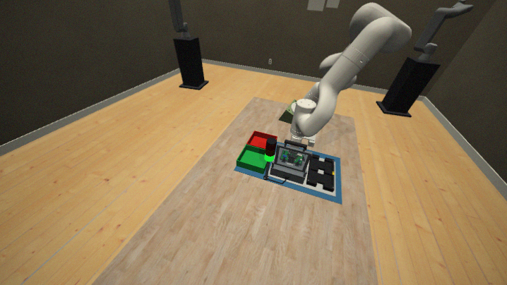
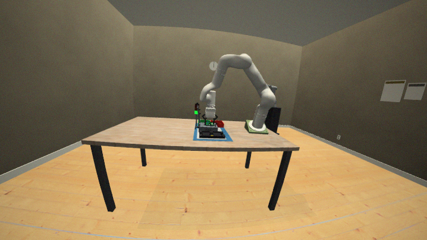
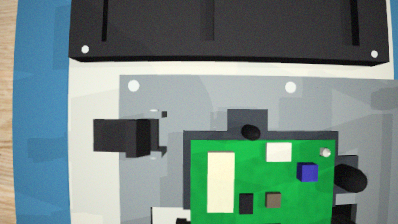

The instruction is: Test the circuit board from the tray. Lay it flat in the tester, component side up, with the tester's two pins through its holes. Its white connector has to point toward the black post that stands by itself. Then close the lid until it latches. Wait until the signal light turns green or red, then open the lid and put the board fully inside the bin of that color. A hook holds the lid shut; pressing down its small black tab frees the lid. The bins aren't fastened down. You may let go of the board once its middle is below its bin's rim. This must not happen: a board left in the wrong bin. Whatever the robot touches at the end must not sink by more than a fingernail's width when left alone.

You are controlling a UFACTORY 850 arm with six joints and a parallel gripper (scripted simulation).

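Right now the green circuit board is 10 mm below my hand. The rest, counted from my hand: small black part 70 mm to the left, 50 mm behind, 10 mm above; green bin 200 mm to the right, 70 mm below, 20 mm ahead; tester lid 110 mm ahead, 100 mm above, 10 mm to the right.
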